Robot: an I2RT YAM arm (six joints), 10 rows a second.
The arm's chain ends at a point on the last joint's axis. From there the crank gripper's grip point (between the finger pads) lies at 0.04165 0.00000 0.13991 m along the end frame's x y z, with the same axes.
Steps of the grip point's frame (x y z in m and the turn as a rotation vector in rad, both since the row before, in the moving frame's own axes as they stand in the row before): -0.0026, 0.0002, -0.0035, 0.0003, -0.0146, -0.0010; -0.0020, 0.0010, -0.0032, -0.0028, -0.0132, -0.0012; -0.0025, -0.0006, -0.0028, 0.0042, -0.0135, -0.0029; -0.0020, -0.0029, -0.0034, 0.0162, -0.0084, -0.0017; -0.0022, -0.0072, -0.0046, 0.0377, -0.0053, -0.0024
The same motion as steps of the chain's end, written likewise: -0.0006, 0.0003, -0.0041, 0.0003, -0.0146, -0.0010; -0.0001, 0.0007, -0.0037, -0.0028, -0.0132, -0.0012; -0.0006, 0.0001, -0.0033, 0.0042, -0.0135, -0.0029; -0.0008, -0.0006, -0.0037, 0.0162, -0.0084, -0.0017; -0.0015, -0.0018, -0.0047, 0.0377, -0.0053, -0.0024
